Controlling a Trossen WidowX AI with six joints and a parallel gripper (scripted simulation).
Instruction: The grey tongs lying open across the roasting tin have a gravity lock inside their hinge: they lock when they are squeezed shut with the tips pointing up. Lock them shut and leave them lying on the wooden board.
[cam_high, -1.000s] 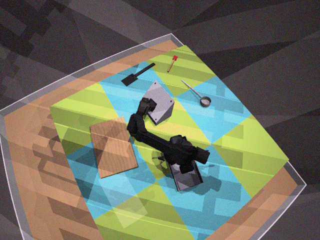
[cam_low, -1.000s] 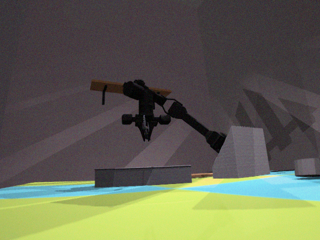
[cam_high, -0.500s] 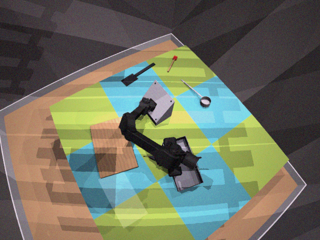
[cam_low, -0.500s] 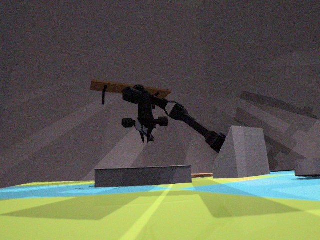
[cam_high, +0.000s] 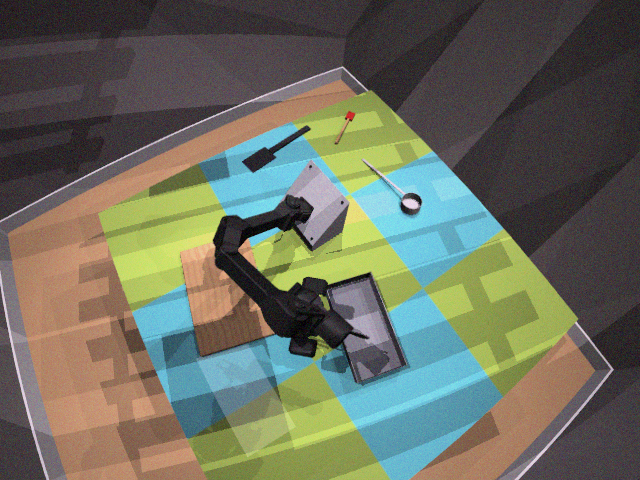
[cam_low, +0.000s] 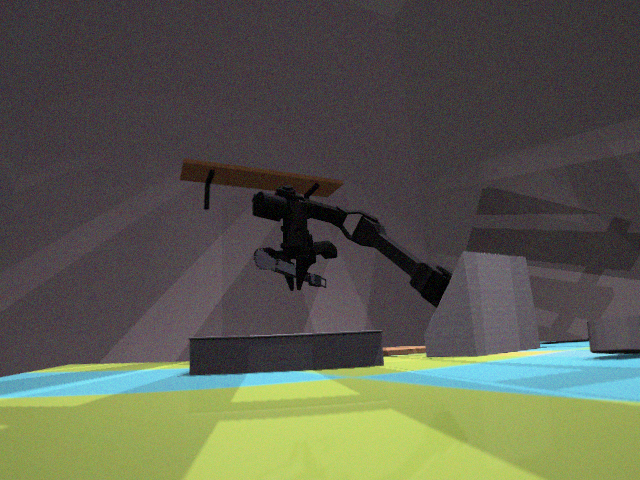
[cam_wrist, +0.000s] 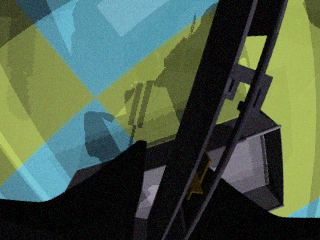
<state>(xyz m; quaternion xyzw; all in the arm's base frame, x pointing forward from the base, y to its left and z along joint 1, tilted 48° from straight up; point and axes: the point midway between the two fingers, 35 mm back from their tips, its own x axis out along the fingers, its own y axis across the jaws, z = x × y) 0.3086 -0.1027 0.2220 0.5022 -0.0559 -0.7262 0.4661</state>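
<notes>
Now: gripper tip 270 mm past the wooden board, 120 mm to the left of it and 150 mm above it. Round my gripper tip: dark roasting tin (100 mm ahead, 130 mm to the left, 130 mm below); then yellow lock piece (20 mm behind, 40 mm above); then black spatula (630 mm behind, 360 mm to the left, 160 mm below).
</notes>
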